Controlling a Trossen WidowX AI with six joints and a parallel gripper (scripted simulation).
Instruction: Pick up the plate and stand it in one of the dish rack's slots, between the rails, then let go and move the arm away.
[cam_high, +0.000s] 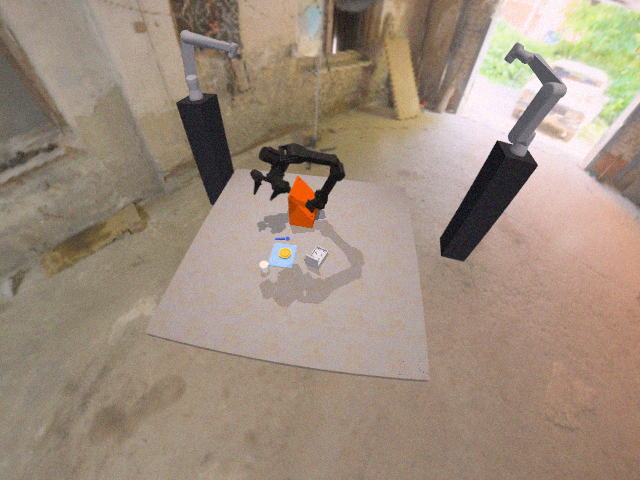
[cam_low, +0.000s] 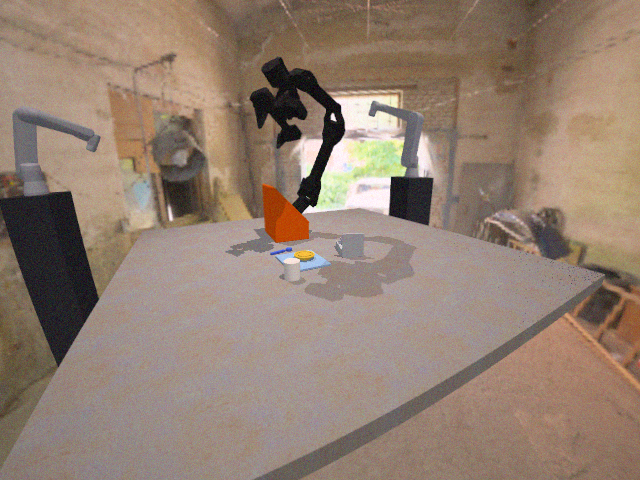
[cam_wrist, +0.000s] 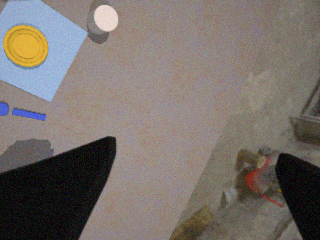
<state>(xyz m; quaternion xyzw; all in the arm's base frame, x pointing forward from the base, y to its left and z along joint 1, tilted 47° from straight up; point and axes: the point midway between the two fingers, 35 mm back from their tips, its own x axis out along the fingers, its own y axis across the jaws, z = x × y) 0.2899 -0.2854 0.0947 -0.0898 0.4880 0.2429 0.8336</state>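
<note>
Right now my gripper tip is 360 mm above the yellow plate, 90 mm to the right of it and 20 mm short of it. Round my gripper tip: white cup (350 mm below, 140 mm ahead, 20 mm to the left); blue spoon (370 mm below, 90 mm behind, 40 mm to the left); light blue mat (370 mm below, 80 mm to the left, 30 mm ahead).
</note>
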